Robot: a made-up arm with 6 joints.
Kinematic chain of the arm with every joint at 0, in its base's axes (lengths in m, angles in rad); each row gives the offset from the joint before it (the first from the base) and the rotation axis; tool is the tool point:
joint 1: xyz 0 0 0.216 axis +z
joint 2: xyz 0 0 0 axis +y
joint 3: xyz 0 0 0.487 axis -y
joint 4: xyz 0 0 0 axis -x
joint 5: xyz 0.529 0 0 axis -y
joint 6: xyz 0 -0.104 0 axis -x
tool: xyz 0 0 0
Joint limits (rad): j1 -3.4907..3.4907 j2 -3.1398..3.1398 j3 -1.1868..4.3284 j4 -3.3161..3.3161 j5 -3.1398..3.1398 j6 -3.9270..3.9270
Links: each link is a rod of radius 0.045 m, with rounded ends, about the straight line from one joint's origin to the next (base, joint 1, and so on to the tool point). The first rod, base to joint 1, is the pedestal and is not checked.
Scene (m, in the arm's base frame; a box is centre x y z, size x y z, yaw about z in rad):
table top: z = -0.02
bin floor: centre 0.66 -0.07 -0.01 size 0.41 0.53 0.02 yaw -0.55
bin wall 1: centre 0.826 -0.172 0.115 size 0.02 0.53 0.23 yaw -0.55
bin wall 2: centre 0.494 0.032 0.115 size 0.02 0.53 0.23 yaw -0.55
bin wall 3: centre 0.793 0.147 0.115 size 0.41 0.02 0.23 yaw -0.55
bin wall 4: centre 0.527 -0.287 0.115 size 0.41 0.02 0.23 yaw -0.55
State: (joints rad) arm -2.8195 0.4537 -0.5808 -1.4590 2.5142 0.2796
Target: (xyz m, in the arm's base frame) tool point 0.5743 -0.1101 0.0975
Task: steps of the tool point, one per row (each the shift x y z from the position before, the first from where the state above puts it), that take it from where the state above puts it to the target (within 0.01 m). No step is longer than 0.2 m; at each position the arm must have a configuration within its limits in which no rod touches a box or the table.
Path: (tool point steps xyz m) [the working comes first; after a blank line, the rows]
Joints at the target: -0.2498 0.7488 -0.1513 -1.9169 2.5142 0.2796
Straight joint move there: touches bin wall 4.

1: 0.0297 -0.1208 0.0160
2: 0.0689 -0.1112 0.0181
3: 0.1045 -0.0887 0.0202
4: 0.1324 -0.0549 0.0222
5: 0.1487 -0.0125 0.0243
6: 0.1508 0.0345 0.0261
7: 0.1377 0.0811 0.0282
8: 0.1101 0.1225 0.0298
9: 0.0698 0.1539 0.0316
10: 0.0144 -0.0037 -0.1329
11: -0.0144 0.0037 -0.1323

